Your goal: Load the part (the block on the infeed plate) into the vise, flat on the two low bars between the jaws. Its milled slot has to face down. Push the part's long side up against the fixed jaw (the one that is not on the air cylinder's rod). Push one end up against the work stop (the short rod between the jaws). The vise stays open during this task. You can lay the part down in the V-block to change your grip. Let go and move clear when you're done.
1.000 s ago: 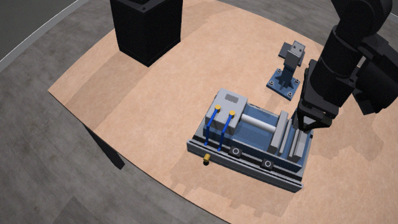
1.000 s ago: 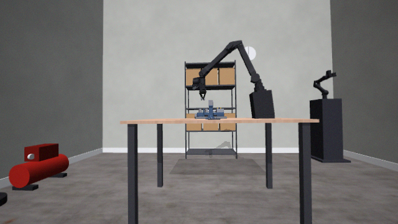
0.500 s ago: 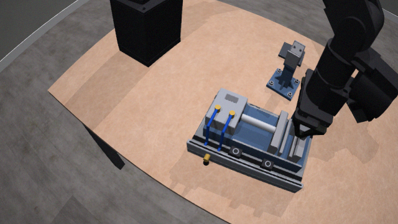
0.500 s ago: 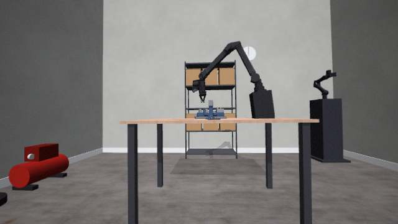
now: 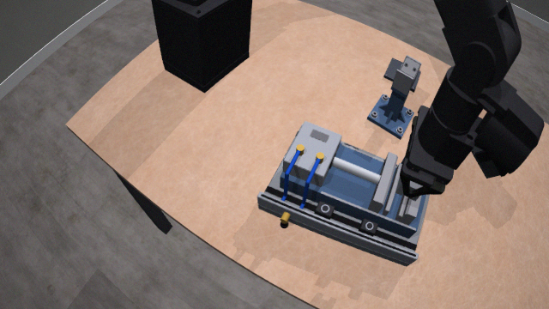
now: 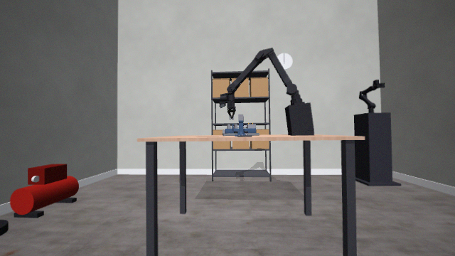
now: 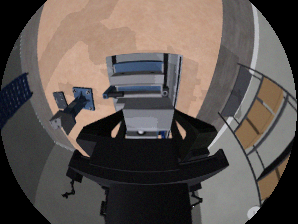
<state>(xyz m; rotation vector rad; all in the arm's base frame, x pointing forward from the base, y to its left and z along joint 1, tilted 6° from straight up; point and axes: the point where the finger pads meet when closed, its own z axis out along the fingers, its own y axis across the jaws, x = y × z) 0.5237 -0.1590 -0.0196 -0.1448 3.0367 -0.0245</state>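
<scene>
Right now my hand is 3 cm short of the fixed jaw, 2 cm to the right of it and 8 cm above it. From my hand the other things lie so: moving jaw: 4 cm behind, 2 cm to the left, 8 cm below; grey part: 1 cm below; work stop: 1 cm behind, 7 cm to the left, 7 cm below.
</scene>
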